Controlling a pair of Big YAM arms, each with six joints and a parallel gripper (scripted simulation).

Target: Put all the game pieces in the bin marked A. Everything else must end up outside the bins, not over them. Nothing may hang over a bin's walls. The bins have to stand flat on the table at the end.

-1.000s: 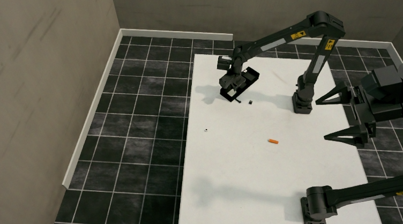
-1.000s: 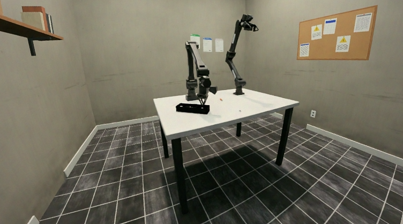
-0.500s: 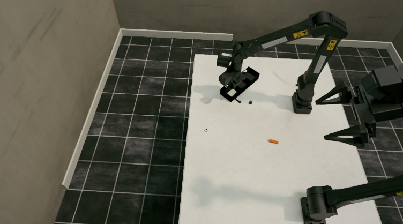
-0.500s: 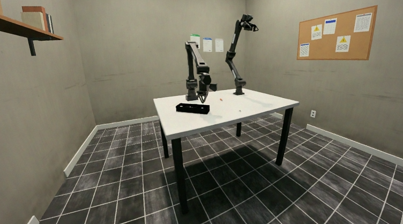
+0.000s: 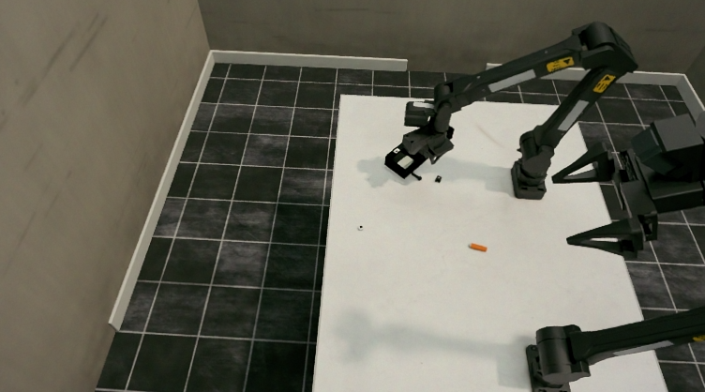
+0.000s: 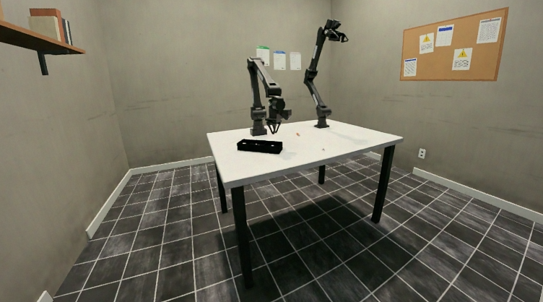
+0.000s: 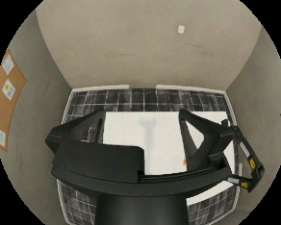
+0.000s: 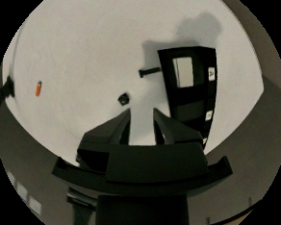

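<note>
The black die is 40 mm behind my right hand, 10 mm to the left of it and 80 mm below it. Also, from my right hand: orange cylinder 150 mm behind, 240 mm to the left, 80 mm below; then dark screw 30 mm ahead, 10 mm to the left, 80 mm below; then black bin 30 mm ahead, 100 mm to the right, 60 mm below.
</note>
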